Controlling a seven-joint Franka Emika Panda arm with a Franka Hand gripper.
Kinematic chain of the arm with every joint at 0, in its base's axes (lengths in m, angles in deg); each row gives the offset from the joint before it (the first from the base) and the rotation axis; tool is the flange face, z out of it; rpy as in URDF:
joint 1: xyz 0 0 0.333 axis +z
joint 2: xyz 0 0 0 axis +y
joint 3: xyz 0 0 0.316 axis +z
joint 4: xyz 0.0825 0 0 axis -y
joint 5: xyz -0.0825 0 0.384 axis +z
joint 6: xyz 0 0 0 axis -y
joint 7: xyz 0.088 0 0 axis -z
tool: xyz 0 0 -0.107 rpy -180 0 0
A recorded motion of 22 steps. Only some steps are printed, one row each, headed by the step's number.
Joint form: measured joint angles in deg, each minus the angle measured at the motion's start. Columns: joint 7, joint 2, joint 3, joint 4, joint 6, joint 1, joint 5.
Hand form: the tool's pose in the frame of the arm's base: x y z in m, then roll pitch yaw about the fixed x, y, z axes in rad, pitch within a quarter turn. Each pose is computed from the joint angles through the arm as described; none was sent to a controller.
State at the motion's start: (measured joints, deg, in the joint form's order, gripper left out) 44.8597 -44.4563 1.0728 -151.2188 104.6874 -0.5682 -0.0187
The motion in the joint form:
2: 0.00 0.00 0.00 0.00 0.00 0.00 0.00
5: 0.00 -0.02 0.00 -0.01 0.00 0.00 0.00
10: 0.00 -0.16 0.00 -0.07 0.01 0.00 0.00
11: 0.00 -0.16 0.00 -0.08 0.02 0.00 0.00
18: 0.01 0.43 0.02 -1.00 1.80 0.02 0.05
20: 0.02 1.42 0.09 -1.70 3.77 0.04 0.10
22: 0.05 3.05 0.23 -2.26 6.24 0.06 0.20
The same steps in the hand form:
2: 0.3131 0.0029 0.4744 3.1065 0.0163 -0.7799
5: 0.3130 0.0029 0.4745 3.1066 0.0161 -0.7799
10: 0.3126 0.0029 0.4747 3.1077 0.0150 -0.7799
11: 0.3126 0.0029 0.4747 3.1077 0.0150 -0.7799
18: 0.3150 0.0031 0.4664 3.1115 0.0122 -0.7795
20: 0.3191 0.0036 0.4581 3.1151 0.0089 -0.7784
22: 0.3256 0.0046 0.4479 3.1188 0.0057 -0.7770

